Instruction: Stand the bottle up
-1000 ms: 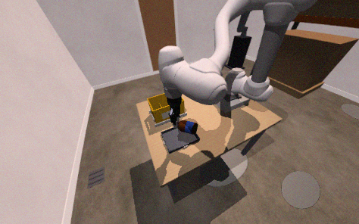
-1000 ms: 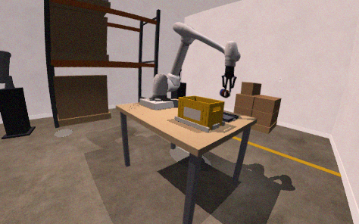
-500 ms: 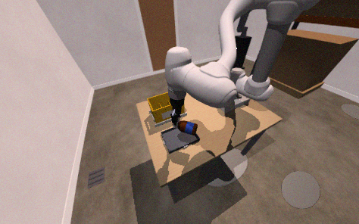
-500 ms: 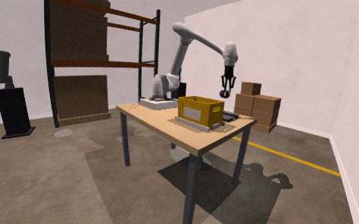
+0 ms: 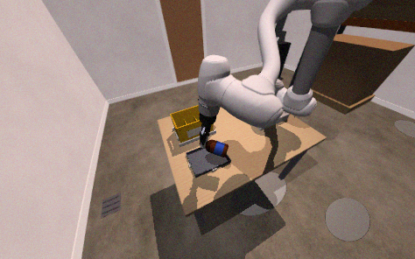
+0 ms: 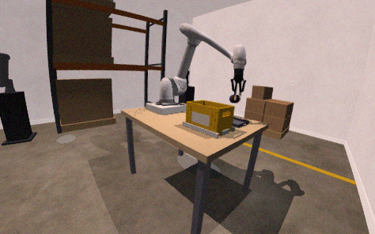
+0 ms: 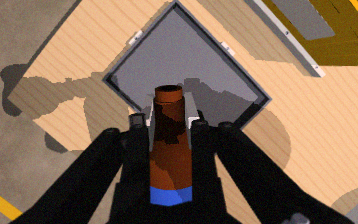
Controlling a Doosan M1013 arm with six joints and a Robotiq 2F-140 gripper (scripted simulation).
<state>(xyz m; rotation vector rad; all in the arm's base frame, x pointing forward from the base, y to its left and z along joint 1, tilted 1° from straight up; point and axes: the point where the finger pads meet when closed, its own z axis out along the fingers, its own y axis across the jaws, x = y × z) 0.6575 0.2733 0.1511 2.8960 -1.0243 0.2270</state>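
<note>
The brown bottle is 40 mm behind my hand, 30 mm to the left of it and 30 mm below it. From my hand the other things lie so: yellow crate (320 mm to the right, 140 mm below); dark grey tray (210 mm below, 30 mm to the right, 20 mm behind).
</note>
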